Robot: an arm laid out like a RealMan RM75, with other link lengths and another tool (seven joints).
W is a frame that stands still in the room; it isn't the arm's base.
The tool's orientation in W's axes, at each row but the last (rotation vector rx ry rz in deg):
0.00 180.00 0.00
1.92 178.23 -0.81
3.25 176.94 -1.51
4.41 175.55 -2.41
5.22 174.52 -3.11
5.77 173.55 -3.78
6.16 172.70 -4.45
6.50 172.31 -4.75
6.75 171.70 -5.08
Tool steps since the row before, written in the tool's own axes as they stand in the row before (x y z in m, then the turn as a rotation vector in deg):
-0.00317 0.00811 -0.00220 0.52 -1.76 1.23
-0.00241 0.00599 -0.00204 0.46 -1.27 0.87
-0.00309 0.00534 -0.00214 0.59 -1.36 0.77
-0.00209 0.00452 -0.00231 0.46 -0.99 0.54
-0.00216 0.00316 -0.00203 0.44 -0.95 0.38
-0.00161 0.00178 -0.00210 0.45 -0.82 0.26
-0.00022 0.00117 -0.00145 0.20 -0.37 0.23
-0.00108 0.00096 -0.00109 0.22 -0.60 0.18
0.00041 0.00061 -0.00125 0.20 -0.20 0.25
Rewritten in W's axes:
0.00317 0.00811 0.00220 -0.52 -1.76 -1.23
0.00248 0.00596 0.00206 -0.46 -1.27 -0.87
0.00317 0.00526 0.00221 -0.60 -1.35 -0.78
0.00214 0.00448 0.00235 -0.47 -0.98 -0.55
0.00215 0.00310 0.00212 -0.46 -0.94 -0.39
0.00149 0.00177 0.00219 -0.47 -0.80 -0.28
0.00013 0.00123 0.00141 -0.20 -0.37 -0.24
0.00100 0.00094 0.00117 -0.24 -0.59 -0.18
-0.00053 0.00072 0.00114 -0.18 -0.20 -0.27

